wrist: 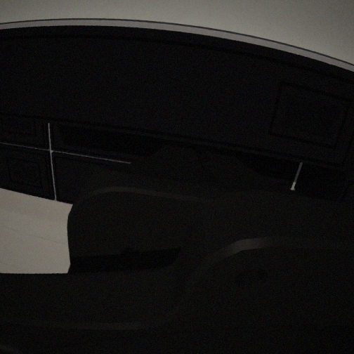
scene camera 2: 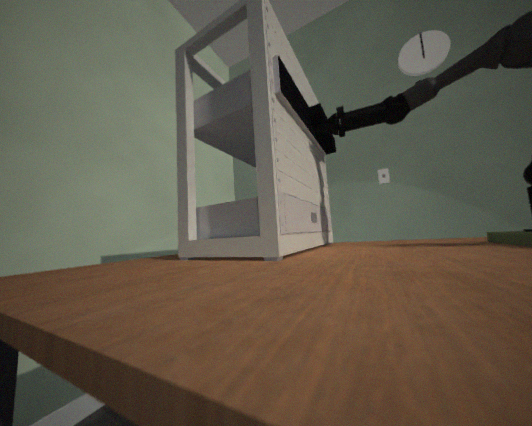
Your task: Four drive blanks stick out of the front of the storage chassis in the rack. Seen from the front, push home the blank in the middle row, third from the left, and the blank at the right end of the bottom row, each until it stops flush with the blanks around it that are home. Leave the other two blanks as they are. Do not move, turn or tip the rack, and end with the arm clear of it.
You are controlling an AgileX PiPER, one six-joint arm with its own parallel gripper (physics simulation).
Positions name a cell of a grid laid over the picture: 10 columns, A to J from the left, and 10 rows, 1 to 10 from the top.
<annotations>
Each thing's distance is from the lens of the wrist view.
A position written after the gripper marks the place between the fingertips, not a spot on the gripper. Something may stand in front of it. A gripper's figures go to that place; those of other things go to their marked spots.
gripper (wrist: F5): 12 cm
pale rack (wrist: C3): 8 cm
</annotations>
